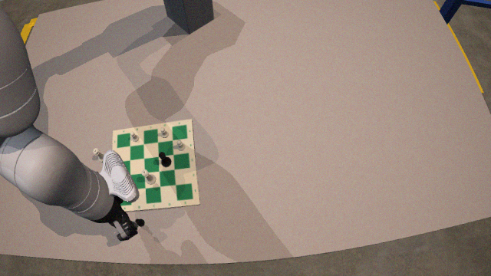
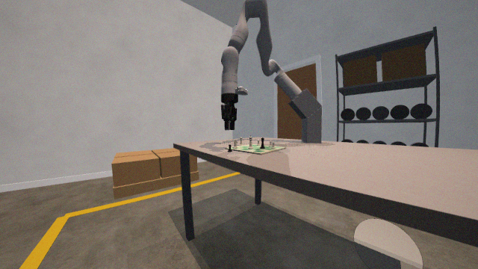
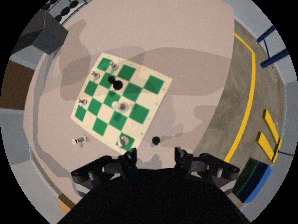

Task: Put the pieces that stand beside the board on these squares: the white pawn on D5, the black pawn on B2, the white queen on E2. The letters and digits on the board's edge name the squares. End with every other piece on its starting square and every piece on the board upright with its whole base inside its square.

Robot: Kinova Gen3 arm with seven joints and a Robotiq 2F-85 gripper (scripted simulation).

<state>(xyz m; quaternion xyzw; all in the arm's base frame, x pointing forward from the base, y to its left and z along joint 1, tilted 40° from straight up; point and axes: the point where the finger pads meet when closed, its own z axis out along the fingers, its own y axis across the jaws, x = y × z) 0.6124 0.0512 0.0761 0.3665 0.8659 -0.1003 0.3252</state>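
Now: hand 10 cm above the black pawn. The rest, counted from my hand: tall black piece (15 cm behind, 8 cm below, 6 cm to the left); cream chessboard (14 cm behind, 11 cm below, 2 cm to the left).
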